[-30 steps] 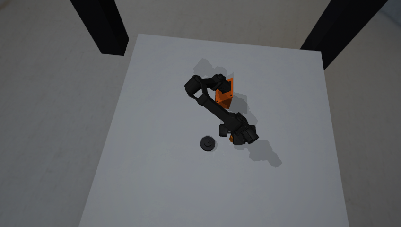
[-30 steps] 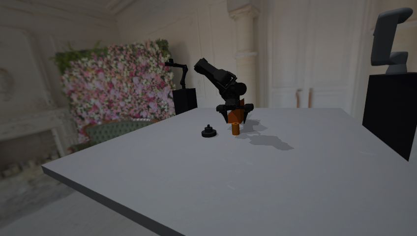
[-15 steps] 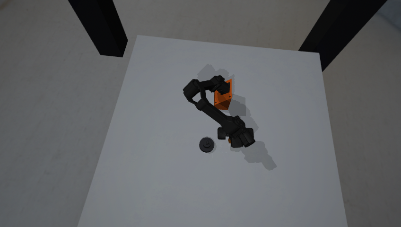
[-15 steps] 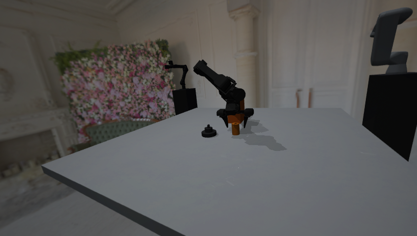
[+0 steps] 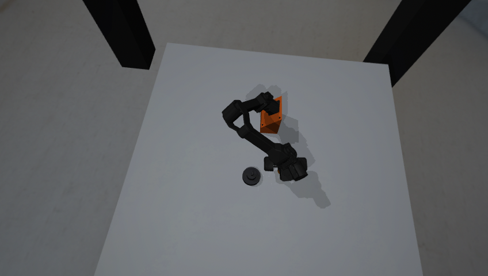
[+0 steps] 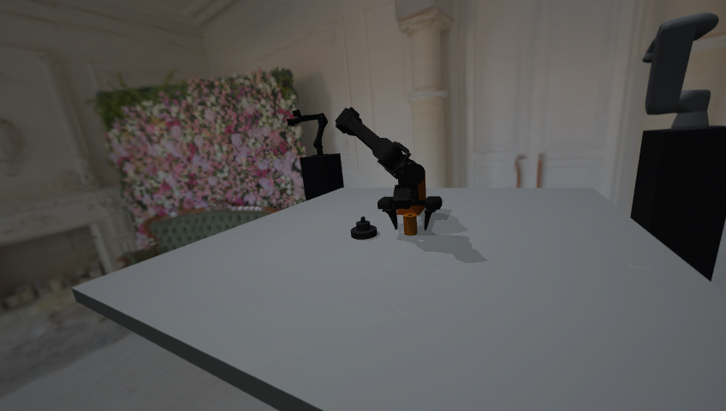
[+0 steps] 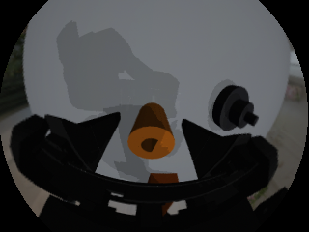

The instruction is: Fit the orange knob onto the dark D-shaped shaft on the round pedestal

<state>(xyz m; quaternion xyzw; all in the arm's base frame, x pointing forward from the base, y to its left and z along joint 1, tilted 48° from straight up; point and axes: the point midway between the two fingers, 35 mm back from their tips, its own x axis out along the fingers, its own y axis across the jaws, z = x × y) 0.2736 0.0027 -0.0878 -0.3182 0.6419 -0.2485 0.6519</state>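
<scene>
Right now my gripper tip is 14 cm to the left of the dark round pedestal, 4 cm short of it and 2 cm below it. Also, from my gripper tip: orange knob 2 cm above.
</scene>
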